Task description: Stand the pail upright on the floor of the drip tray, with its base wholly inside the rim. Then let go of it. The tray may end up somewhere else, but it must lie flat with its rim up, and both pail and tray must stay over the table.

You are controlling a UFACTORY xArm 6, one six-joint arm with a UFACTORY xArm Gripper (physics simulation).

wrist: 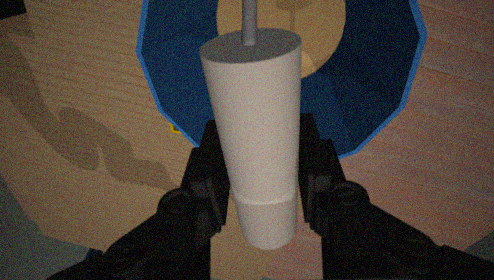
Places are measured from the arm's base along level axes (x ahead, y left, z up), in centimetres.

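Pixels of known places: gripper, fingertip midpoint: [261, 140].
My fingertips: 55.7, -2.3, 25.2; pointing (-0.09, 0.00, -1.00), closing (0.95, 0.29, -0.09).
Observation:
Behind a point stands the place of what it marks, as x, y, z.
The pail [260, 130] {55.3, 0.4, 28.3} is a tall off-white tapered body with a grey wide end and a thin grey rod standing out of that end. A pale line rings it near its narrow end. My gripper [261, 140] {55.7, -2.3, 25.2} is shut on its sides, with one black finger on each side. The drip tray [175, 65] {47.4, -4.6, 14.4} has sloping dark blue walls, a lighter blue angular rim and a round tan middle. It lies behind the pail in this view, at the top, partly hidden by the pail and fingers and cut off by the frame. The pail's narrow end shows against the table, outside the tray's outline.
The wooden table [80, 210] {6.1, -73.8, -6.8} shows around the tray, with arm shadows on its left part. Its edge runs across the lower left corner. A small yellow corner [175, 129] {40.5, -27.6, -4.4} shows at the tray's lower left rim. A dark object [11, 9] {11.7, -9.6, -4.0} is at the top left.

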